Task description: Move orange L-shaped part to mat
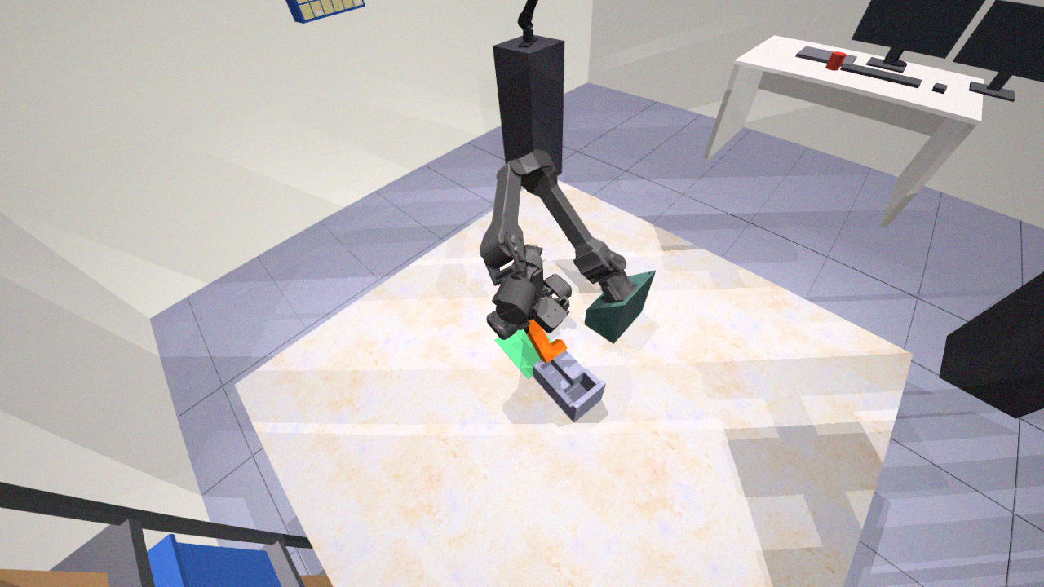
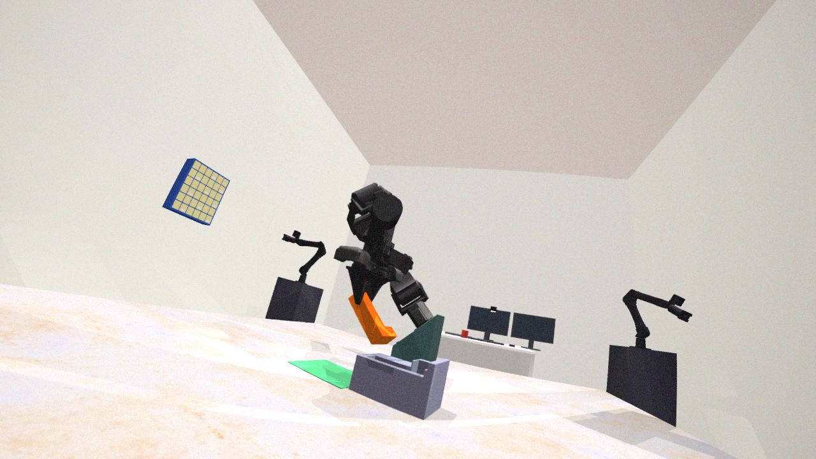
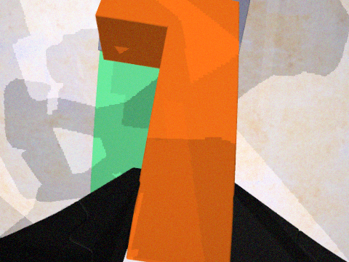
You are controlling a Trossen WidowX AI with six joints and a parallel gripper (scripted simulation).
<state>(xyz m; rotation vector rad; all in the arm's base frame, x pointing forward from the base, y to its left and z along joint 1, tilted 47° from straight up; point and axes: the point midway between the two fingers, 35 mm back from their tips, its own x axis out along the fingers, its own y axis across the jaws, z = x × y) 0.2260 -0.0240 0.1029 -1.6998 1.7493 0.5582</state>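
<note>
My gripper tip is now 17 cm above the green mat, 4 cm to the left of it and 2 cm past it. The rest, counted from my gripper tip: orange L-shaped part 4 cm to the left, 3 cm below, 1 cm behind.
</note>
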